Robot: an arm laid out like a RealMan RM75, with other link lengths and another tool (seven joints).
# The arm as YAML. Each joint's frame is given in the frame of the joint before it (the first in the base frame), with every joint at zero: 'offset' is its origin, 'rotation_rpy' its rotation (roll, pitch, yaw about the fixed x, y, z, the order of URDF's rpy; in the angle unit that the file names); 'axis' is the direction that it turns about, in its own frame. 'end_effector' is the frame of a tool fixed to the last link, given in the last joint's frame.
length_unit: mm
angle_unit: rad
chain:
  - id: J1
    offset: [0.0, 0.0, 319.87]
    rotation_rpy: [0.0, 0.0, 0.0]
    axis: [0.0, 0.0, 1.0]
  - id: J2
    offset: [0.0, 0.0, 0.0]
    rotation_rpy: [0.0, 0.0, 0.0]
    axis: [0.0, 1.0, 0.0]
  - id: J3
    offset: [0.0, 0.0, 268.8]
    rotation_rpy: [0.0, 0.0, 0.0]
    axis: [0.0, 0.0, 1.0]
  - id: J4
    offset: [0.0, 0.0, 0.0]
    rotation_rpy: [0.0, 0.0, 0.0]
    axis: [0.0, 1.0, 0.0]
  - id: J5
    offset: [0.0, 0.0, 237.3]
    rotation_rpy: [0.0, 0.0, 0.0]
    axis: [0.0, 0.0, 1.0]
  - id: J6
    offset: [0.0, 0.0, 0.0]
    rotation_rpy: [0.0, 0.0, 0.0]
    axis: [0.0, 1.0, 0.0]
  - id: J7
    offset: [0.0, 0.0, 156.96]
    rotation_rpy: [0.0, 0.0, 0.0]
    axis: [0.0, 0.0, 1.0]
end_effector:
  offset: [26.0, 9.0, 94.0]
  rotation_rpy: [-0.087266, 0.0, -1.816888]
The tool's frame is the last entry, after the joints.
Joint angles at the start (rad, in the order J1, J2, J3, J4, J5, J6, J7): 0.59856 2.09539 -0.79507 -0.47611 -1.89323 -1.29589 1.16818
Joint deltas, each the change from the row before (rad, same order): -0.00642 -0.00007 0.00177 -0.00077 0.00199 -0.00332 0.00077; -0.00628 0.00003 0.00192 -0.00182 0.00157 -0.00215 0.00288; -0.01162 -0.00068 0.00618 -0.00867 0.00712 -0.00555 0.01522; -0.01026 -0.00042 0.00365 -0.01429 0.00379 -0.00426 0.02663; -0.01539 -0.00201 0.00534 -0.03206 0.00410 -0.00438 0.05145; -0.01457 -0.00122 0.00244 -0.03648 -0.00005 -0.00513 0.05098; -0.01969 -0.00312 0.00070 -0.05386 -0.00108 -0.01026 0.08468; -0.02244 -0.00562 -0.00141 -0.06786 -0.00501 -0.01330 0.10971
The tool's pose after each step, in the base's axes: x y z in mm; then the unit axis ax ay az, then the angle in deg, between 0 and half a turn. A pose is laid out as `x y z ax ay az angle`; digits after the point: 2 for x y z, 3 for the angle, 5 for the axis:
265.39 407.74 -80.10 -0.75378 -0.65592 -0.03972 151.136
267.15 406.56 -79.27 -0.75651 -0.65278 -0.03964 150.953
269.17 406.25 -75.39 -0.76384 -0.64422 -0.03904 150.191
270.71 406.56 -71.14 -0.77221 -0.63420 -0.03841 149.645
273.16 409.32 -61.90 -0.78517 -0.61798 -0.04023 148.757
275.09 411.64 -52.92 -0.79551 -0.60446 -0.04239 148.159
276.76 414.10 -39.75 -0.81165 -0.58259 -0.04250 147.508
278.31 416.41 -23.31 -0.83055 -0.55533 -0.04231 147.022

